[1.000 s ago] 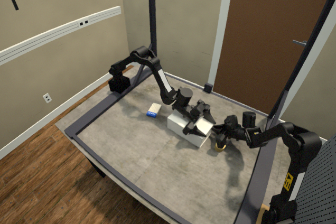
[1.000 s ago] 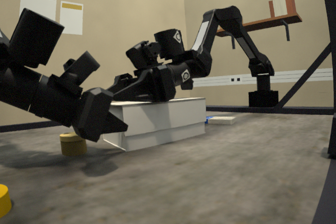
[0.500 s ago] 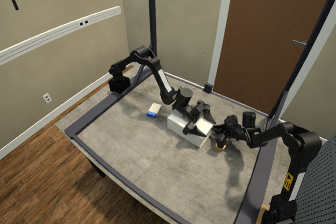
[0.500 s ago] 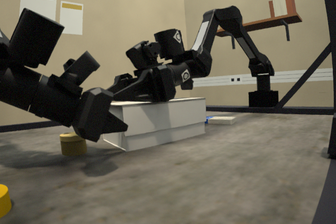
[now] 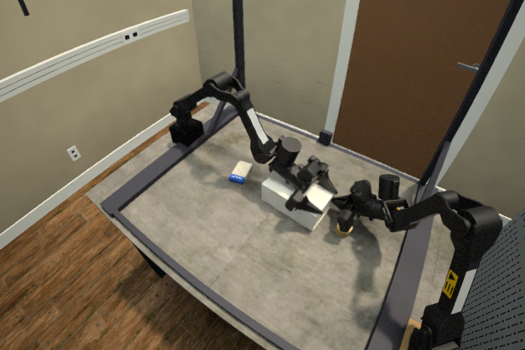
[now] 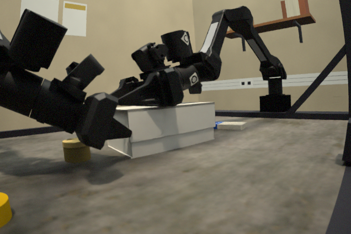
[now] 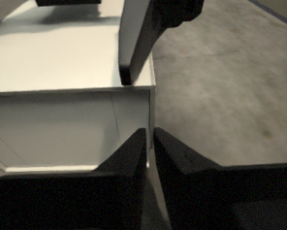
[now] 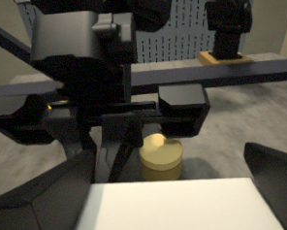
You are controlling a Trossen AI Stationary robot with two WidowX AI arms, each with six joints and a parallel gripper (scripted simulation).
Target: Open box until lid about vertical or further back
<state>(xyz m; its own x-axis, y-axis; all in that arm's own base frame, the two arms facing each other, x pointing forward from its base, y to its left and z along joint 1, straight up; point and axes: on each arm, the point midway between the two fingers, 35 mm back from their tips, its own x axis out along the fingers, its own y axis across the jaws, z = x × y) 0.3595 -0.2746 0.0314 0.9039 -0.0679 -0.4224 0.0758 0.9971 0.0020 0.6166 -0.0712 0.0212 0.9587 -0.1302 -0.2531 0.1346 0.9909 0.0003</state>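
The flap is 20 mm ahead of my left hand and 130 mm to the right of it. The rest, counted from my left hand: box: 50 mm ahead, 120 mm to the right.
My right hand is 1 cm past the box, 8 cm to the left of it and 4 cm above it. Round my right hand: flap (4 cm behind, 9 cm to the right, 5 cm below).
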